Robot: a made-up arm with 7 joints.
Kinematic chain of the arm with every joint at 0, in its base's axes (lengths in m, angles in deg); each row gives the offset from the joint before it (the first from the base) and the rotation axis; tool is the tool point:
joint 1: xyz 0 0 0.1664 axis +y
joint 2: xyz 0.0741 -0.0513 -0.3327 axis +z
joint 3: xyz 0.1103 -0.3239 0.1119 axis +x
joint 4: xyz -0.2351 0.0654 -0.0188 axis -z
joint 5: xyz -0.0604 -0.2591 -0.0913 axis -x
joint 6: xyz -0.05 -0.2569 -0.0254 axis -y
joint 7: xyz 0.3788 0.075 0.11 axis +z
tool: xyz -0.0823 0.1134 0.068
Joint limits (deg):
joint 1: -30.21..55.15
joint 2: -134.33..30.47
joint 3: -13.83..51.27
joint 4: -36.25..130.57
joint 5: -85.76..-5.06
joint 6: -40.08..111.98
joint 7: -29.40..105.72
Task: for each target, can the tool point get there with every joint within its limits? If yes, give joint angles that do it. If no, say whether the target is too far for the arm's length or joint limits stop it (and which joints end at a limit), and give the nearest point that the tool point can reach.
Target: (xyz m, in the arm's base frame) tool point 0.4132 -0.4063 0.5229
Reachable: no: joint limits stop it (at a limit: joint 1, joint 2, joint 3, joint 4, joint 7) | nearest point 0.4117 -0.4331 0.4400 | short by 0.087 m
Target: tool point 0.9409 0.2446 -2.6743
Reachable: no: too far | nearest point 0.1427 0.1309 -0.7760 | short by 2.062 m
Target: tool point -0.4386 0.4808 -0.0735
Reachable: yes | joints 12.50 -54.96 44.69 103.49 -66.50 16.49 87.57
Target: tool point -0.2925 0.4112 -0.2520
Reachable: yes | joints -6.41 -86.22 16.03 103.79 -51.19 -21.76 -7.93
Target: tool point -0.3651 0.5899 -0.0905
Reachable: yes | joints 26.50 -109.60 6.93 78.23 -55.92 -8.32 31.10
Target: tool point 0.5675 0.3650 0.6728
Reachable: no: joint limits stop it (at a limit: joint 1, joint 2, joint 3, joint 7) | nearest point 0.4977 0.3384 0.5659 | short by 0.130 m
